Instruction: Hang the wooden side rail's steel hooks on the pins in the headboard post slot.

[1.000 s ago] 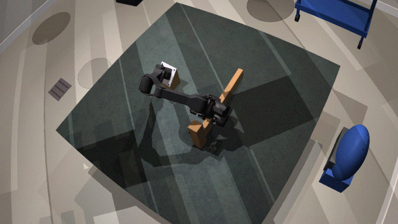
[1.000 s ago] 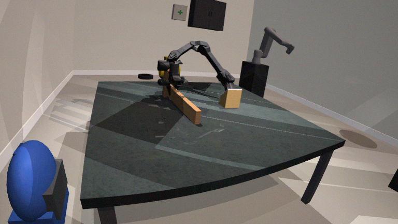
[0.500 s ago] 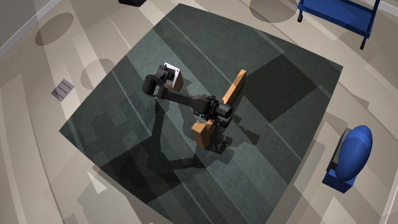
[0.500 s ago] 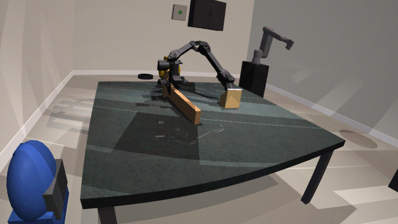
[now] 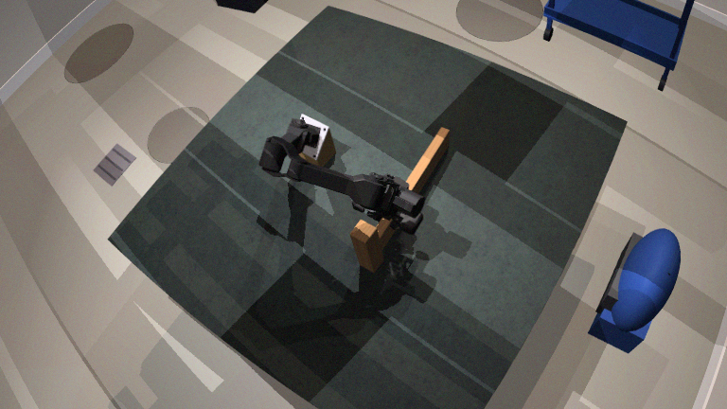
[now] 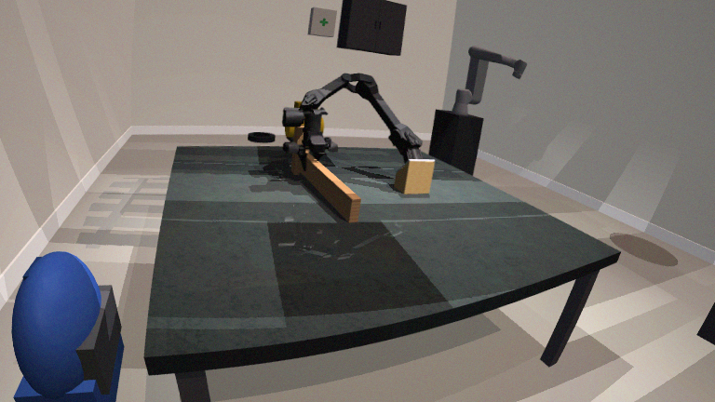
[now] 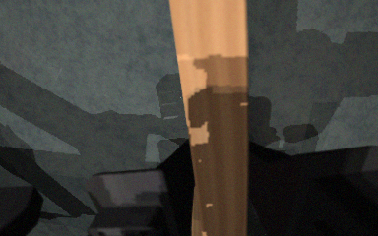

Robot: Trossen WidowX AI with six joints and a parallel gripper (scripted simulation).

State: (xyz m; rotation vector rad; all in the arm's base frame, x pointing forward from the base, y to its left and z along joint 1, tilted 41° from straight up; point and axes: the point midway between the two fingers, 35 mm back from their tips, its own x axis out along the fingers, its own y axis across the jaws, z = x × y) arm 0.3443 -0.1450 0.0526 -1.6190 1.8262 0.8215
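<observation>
Now: the headboard post 100 mm to the right of my gripper tip and 40 mm above it.
</observation>
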